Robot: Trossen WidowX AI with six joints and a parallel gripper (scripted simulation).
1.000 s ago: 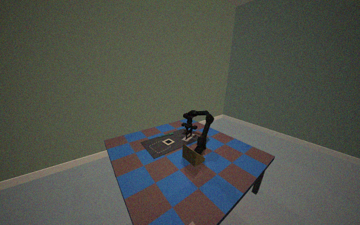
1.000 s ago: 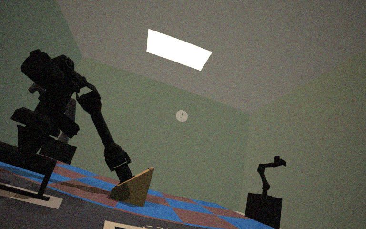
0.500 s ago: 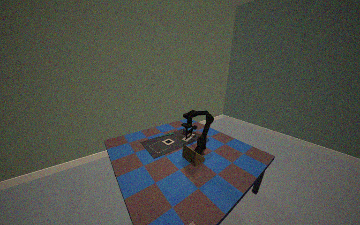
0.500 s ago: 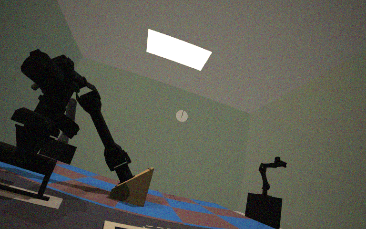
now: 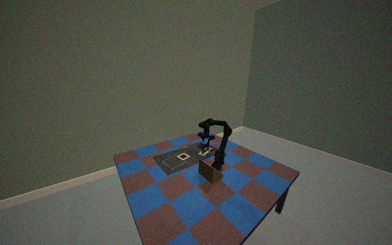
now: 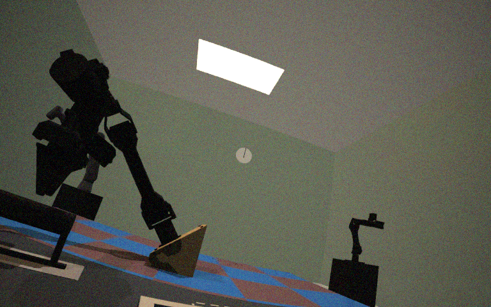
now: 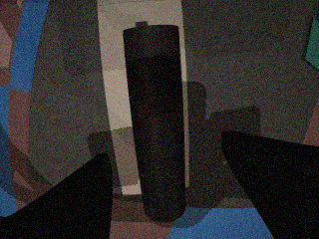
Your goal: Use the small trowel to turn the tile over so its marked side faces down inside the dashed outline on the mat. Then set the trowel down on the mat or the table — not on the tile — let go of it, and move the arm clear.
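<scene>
The dark mat lies 210 mm to the left of my gripper tip, 120 mm below it and 30 mm ahead of it. Round my gripper tip: tile (270 mm to the left, 100 mm below, 20 mm ahead); thin green stick (200 mm to the left, 170 mm ahead, 100 mm below).
</scene>
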